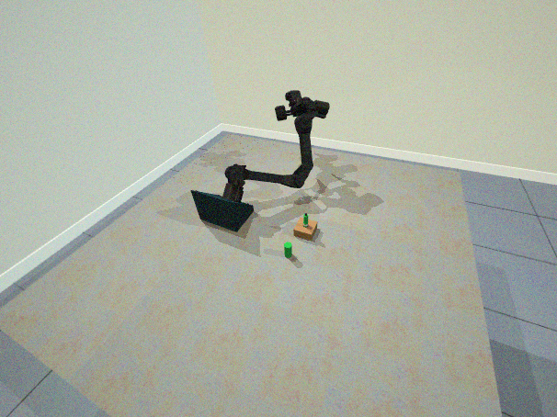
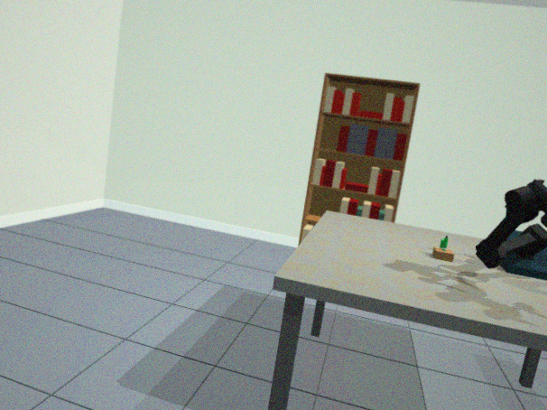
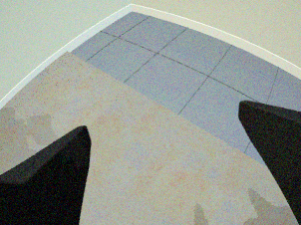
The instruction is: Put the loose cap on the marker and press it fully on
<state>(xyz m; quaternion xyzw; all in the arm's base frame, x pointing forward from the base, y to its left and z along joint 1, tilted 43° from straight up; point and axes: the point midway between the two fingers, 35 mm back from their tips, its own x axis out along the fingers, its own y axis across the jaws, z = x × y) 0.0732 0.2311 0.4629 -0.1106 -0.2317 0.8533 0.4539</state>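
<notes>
Now: gripper tip 21 cm short of the green cap, 62 cm to the left of it and 21 cm above it. From my gripper tip the other things lie so: marker 24 cm ahead, 50 cm to the right, 17 cm below; then block 24 cm ahead, 50 cm to the right, 22 cm below.
</notes>
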